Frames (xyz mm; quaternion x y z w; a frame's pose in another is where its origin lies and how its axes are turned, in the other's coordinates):
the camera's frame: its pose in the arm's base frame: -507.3 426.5 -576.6 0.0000 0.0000 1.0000 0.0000
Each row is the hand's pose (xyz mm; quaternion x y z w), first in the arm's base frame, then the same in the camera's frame.
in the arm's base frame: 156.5 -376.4 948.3 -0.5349 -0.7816 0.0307 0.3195
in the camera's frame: -663.8 802.9 1524.9 -0.7816 0.5349 -0.3195 0.0307
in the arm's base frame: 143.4 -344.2 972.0 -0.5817 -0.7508 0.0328 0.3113
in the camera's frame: -650.7 770.7 1548.6 -0.7508 0.5817 -0.3113 0.0328
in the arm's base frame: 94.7 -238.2 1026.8 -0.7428 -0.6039 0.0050 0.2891
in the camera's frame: -602.0 664.7 1603.4 -0.6039 0.7428 -0.2891 0.0050
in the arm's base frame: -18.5 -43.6 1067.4 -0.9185 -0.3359 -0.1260 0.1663
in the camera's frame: -488.8 470.1 1644.0 0.3359 -0.9185 0.1663 0.1260
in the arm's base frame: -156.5 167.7 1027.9 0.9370 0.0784 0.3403 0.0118
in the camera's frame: -350.8 258.8 1604.5 0.0784 -0.9370 -0.0118 0.3403
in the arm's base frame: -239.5 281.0 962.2 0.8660 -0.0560 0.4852 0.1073
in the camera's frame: -267.8 145.5 1538.8 -0.0560 -0.8660 -0.1073 0.4852
